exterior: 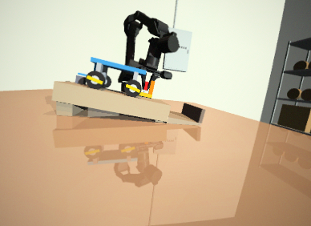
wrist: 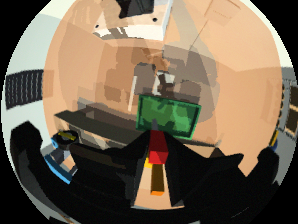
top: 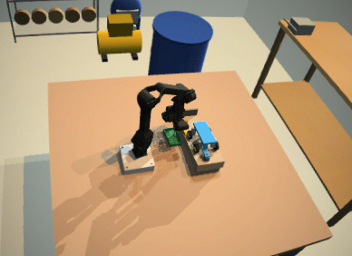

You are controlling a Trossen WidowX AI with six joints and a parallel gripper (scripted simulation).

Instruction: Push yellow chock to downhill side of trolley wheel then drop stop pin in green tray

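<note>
The yellow chock is 6 cm ahead of my gripper tip and 1 cm to the right of it. Also, from my gripper tip: blue-decked trolley (10 cm ahead, 12 cm to the right, 3 cm above); then red-headed stop pin (right at my gripper tip).
</note>
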